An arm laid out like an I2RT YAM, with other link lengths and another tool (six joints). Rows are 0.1 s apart.
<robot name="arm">
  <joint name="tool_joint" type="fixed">
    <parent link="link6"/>
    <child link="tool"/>
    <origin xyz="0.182 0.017 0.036" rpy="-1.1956 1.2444 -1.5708"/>
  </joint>
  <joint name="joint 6" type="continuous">
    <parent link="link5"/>
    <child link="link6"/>
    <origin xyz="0.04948 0 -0.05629" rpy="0 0 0"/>
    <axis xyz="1 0 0"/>
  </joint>
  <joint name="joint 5" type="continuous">
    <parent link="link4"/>
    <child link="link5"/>
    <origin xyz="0.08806 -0.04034 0.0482" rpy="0 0 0"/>
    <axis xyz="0 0 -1"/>
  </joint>
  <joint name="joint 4" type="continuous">
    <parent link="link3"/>
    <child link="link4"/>
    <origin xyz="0.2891 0.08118 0.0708" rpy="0 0 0"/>
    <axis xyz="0 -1 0"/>
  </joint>
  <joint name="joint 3" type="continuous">
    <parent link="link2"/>
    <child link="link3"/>
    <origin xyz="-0.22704 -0.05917 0" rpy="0 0 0"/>
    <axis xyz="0 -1 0"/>
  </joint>
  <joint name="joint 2" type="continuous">
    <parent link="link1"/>
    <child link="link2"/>
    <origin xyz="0.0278 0.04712 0.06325" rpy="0 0 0"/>
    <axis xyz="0 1 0"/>
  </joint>
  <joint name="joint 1" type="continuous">
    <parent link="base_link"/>
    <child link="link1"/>
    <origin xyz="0 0 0.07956" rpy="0 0 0"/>
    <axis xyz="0 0 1"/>
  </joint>
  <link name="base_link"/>
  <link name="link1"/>
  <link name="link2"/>
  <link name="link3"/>
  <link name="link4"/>
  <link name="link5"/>
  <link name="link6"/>
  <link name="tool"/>
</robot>
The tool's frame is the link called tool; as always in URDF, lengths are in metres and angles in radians. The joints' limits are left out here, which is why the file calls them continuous.
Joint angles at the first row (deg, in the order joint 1, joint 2, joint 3, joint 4, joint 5, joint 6):
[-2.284, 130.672, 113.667, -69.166, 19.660, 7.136]
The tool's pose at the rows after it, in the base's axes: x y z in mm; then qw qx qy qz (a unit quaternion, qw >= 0):
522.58 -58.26 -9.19 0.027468 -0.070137 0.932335 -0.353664
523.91 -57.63 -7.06 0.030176 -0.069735 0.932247 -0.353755
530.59 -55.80 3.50 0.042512 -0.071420 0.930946 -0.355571
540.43 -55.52 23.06 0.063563 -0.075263 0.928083 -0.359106
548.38 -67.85 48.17 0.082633 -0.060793 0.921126 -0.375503
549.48 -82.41 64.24 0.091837 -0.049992 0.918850 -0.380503
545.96 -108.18 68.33 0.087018 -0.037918 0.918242 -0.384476
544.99 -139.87 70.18 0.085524 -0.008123 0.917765 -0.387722
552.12 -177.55 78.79 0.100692 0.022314 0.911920 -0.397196
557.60 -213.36 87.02 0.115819 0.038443 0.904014 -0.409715
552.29 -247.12 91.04 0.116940 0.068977 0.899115 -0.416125
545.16 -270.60 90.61 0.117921 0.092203 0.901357 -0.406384
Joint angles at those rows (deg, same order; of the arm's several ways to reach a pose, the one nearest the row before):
[-2.284, 130.671, 113.665, -68.947, 19.660, 7.093]
[-2.219, 130.517, 113.796, -68.926, 19.638, 7.092]
[-2.000, 130.039, 114.848, -69.013, 19.704, 6.590]
[-1.978, 128.815, 116.248, -69.036, 19.813, 5.235]
[-2.568, 127.108, 117.403, -68.991, 21.475, 5.170]
[-4.032, 125.448, 117.515, -68.949, 21.693, 4.361]
[-6.786, 124.989, 117.513, -68.816, 21.737, 2.984]
[-10.065, 125.010, 117.514, -67.615, 21.628, 2.962]
[-13.694, 124.988, 117.819, -64.379, 21.627, 1.824]
[-17.059, 124.989, 117.929, -60.861, 21.649, -0.710]
[-20.294, 125.010, 117.927, -59.177, 21.606, -0.710]
[-23.333, 125.010, 117.905, -58.499, 19.638, -0.754]

